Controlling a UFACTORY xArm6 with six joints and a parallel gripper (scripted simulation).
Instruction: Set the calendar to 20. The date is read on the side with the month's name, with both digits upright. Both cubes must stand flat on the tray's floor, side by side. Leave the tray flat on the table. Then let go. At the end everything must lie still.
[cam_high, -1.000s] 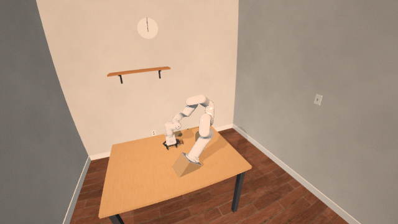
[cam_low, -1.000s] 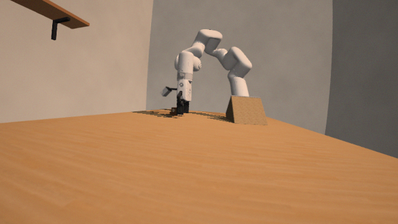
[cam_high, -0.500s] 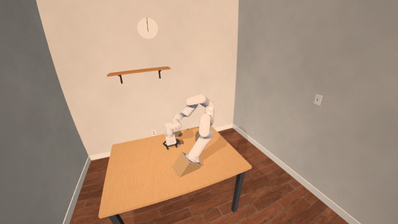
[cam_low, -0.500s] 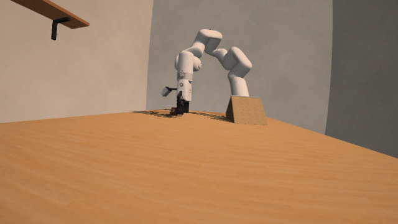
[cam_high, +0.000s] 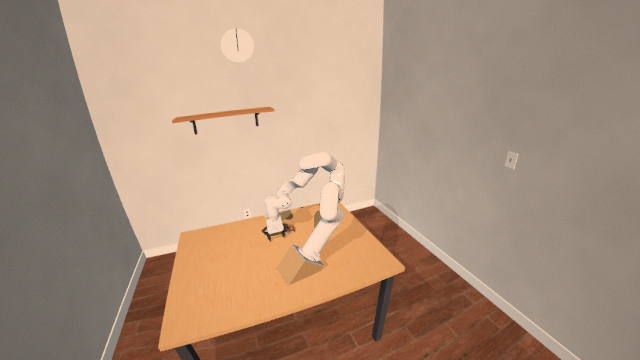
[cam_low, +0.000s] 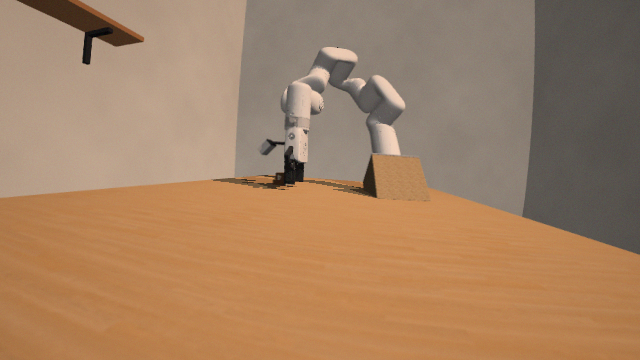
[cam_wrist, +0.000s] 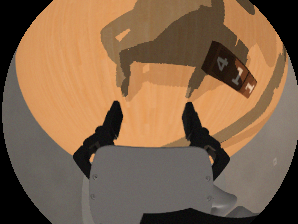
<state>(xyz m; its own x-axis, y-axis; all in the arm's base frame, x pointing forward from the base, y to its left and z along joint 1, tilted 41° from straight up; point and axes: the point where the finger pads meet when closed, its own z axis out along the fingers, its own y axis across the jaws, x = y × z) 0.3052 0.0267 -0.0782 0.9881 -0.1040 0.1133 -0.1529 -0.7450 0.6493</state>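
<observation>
Right now my hand is 110 mm to the left of the brown tray, 50 mm short of it and 20 mm above it.
</observation>
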